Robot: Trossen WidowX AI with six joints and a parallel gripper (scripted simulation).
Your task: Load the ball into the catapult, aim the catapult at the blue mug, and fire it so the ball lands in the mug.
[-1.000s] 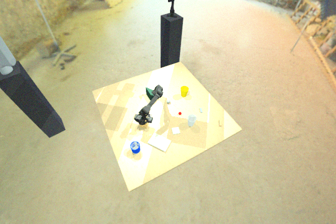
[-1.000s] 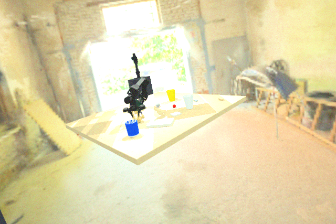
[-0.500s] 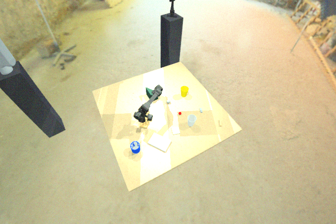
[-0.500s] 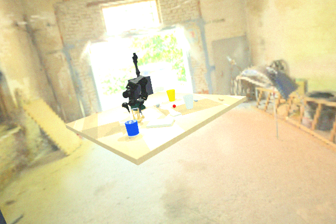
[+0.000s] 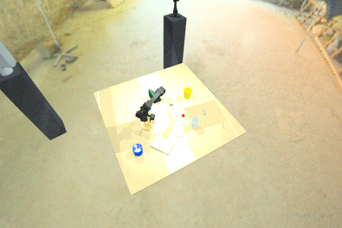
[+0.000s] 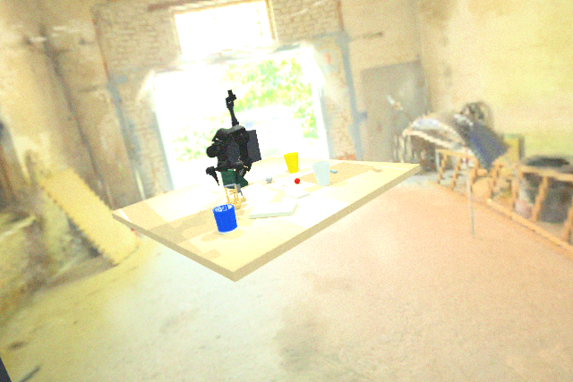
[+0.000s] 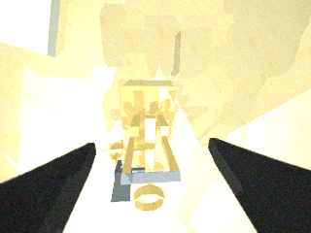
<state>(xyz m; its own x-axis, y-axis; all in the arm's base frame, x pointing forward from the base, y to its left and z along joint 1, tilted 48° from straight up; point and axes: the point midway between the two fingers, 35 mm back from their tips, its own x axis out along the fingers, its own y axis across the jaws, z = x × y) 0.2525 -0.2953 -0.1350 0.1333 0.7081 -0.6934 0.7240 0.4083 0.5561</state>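
My gripper tip is 11 cm short of the red ball, 40 cm to the right of it and 11 cm above it. The rest, counted from my gripper tip: wooden catapult: 4 cm behind, 7 cm to the left, 7 cm below; white slab: 27 cm ahead, 2 cm to the left, 11 cm below; blue mug: 20 cm ahead, 21 cm to the right, 9 cm below.
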